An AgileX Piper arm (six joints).
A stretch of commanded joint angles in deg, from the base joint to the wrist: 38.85 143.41 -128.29 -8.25 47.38 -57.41; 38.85 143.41 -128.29 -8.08 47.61 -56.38; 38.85 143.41 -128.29 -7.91 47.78 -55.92; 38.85 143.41 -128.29 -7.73 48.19 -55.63; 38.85 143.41 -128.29 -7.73 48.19 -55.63; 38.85 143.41 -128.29 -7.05 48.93 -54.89; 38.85 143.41 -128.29 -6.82 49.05 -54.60; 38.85 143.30 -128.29 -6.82 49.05 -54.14; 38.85 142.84 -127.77 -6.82 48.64 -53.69; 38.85 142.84 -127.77 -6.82 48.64 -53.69; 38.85 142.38 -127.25 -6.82 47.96 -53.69; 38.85 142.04 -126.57 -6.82 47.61 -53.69; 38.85 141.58 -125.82 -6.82 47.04 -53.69; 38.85 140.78 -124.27 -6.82 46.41 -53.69; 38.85 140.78 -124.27 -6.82 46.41 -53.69; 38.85 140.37 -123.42 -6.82 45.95 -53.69; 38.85 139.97 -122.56 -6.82 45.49 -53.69; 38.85 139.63 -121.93 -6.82 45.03 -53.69; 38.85 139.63 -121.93 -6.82 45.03 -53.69; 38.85 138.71 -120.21 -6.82 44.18 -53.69; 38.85 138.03 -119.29 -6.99 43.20 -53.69; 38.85 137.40 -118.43 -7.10 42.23 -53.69; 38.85 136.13 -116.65 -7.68 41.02 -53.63
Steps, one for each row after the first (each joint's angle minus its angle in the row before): 0.00 0.00 0.00 0.17 0.23 1.03; 0.00 0.00 0.00 0.17 0.17 0.46; 0.00 0.00 0.00 0.18 0.41 0.29; 0.00 0.00 0.00 0.00 0.00 0.00; 0.00 0.00 0.00 0.68 0.74 0.74; 0.00 0.00 0.00 0.23 0.12 0.29; 0.00 -0.11 0.00 0.00 0.00 0.46; 0.00 -0.46 0.52 0.00 -0.41 0.45; 0.00 0.00 0.00 0.00 0.00 0.00; 0.00 -0.46 0.52 0.00 -0.68 0.00; 0.00 -0.34 0.68 0.00 -0.35 0.00; 0.00 -0.46 0.75 0.00 -0.57 0.00; 0.00 -0.80 1.55 0.00 -0.63 0.00; 0.00 0.00 0.00 0.00 0.00 0.00; 0.00 -0.41 0.85 0.00 -0.46 0.00; 0.00 -0.40 0.86 0.00 -0.46 0.00; 0.00 -0.34 0.63 0.00 -0.46 0.00; 0.00 0.00 0.00 0.00 0.00 0.00; 0.00 -0.92 1.72 0.00 -0.85 0.00; 0.00 -0.68 0.92 -0.17 -0.98 0.00; 0.00 -0.63 0.86 -0.11 -0.97 0.00; 0.00 -1.27 1.78 -0.58 -1.21 0.06
